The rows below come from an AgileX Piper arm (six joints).
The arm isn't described. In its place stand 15 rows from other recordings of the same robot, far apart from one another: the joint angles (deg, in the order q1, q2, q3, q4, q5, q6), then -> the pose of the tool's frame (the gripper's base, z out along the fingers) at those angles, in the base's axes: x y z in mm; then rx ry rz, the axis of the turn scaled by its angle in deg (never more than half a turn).
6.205, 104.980, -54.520, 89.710, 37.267, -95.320 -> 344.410 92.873 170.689 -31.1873 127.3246 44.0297
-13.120, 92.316, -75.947, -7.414, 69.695, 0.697 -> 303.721 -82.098 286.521 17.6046 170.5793 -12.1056
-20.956, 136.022, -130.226, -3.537, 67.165, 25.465 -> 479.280 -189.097 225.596 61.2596 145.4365 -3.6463
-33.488, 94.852, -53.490, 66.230, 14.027, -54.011 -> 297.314 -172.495 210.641 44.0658 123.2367 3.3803
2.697, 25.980, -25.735, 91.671, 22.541, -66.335 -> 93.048 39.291 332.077 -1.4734 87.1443 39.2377
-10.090, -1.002, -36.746, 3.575, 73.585, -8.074 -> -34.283 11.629 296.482 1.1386 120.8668 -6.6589
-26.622, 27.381, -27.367, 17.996, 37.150, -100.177 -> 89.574 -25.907 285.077 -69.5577 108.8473 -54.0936
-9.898, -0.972, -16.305, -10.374, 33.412, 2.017 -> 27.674 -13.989 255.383 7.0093 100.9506 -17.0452
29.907, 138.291, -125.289, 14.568, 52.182, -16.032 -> 453.396 281.647 192.247 -51.5526 141.4729 23.0216
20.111, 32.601, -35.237, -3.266, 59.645, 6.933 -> 80.886 24.853 291.184 -17.1484 141.1013 7.3543
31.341, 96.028, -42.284, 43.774, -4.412, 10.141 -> 270.319 158.951 160.885 29.0187 138.0882 36.2377
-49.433, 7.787, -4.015, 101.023, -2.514, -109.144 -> 40.314 -53.114 228.040 34.5882 85.9927 -46.9341
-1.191, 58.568, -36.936, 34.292, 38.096, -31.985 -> 188.185 27.727 268.432 -12.1487 137.0422 22.4201
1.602, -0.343, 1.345, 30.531, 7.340, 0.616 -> 56.527 7.489 195.620 20.8696 91.2438 28.0825
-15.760, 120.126, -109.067, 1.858, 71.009, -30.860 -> 431.120 -118.771 254.604 -21.3990 165.9604 -5.0541
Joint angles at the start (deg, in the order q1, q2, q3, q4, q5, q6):
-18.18, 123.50, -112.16, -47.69, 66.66, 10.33
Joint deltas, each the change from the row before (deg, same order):
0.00, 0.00, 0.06, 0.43, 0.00, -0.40
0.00, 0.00, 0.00, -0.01, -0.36, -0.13
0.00, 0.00, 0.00, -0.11, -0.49, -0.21
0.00, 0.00, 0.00, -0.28, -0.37, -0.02
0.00, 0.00, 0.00, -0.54, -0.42, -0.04
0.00, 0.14, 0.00, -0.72, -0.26, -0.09
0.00, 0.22, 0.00, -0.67, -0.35, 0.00
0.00, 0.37, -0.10, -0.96, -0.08, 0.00
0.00, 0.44, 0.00, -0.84, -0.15, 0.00
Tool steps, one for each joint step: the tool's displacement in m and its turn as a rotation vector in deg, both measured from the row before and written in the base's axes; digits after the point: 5 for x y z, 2 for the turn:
0.00002, 0.00044, -0.00075, 0.39, 0.22, 0.22
0.00056, -0.00002, 0.00011, -0.07, -0.14, 0.35
0.00075, -0.00011, 0.00025, -0.19, -0.14, 0.51
0.00052, -0.00027, 0.00040, -0.32, -0.15, 0.32
0.00055, -0.00051, 0.00069, -0.57, -0.08, 0.40
0.00062, -0.00079, -0.00031, -0.68, 0.25, 0.33
0.00097, -0.00079, -0.00100, -0.61, 0.19, 0.34
0.00098, -0.00121, -0.00150, -0.83, 0.50, 0.18
0.00117, -0.00110, -0.00269, -0.67, 0.58, 0.22

